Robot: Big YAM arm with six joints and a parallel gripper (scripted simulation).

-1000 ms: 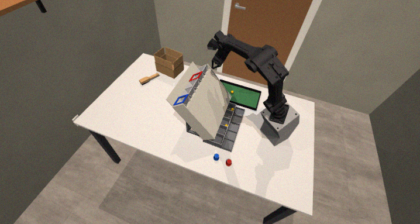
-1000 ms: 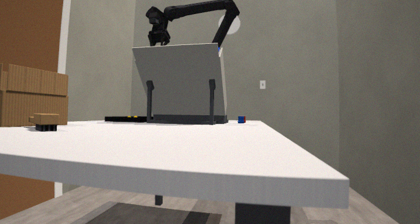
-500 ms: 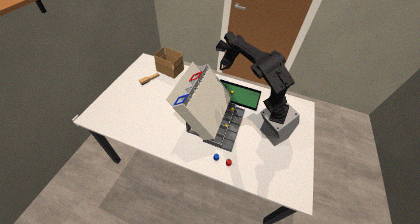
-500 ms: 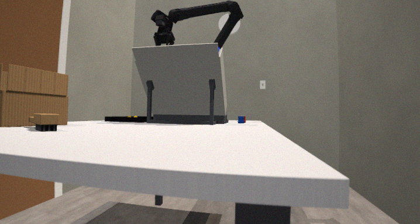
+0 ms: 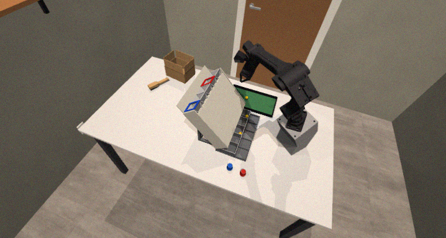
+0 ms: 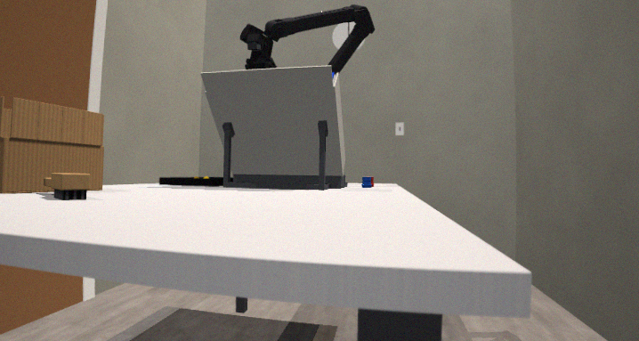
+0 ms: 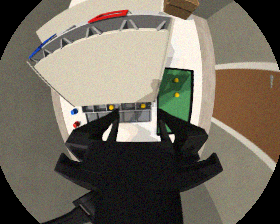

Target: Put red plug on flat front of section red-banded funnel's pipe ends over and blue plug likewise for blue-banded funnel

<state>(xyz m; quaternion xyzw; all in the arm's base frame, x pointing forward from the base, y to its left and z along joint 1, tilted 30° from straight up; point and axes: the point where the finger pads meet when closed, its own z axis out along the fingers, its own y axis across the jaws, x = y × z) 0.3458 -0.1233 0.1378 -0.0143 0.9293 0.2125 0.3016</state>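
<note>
Now: the green marble tray 20 mm behind my hand, 210 mm to the right of it and 370 mm below it. From my hand the other things lie so: grey cover (30 mm ahead, 130 mm to the left, 170 mm below).
</note>
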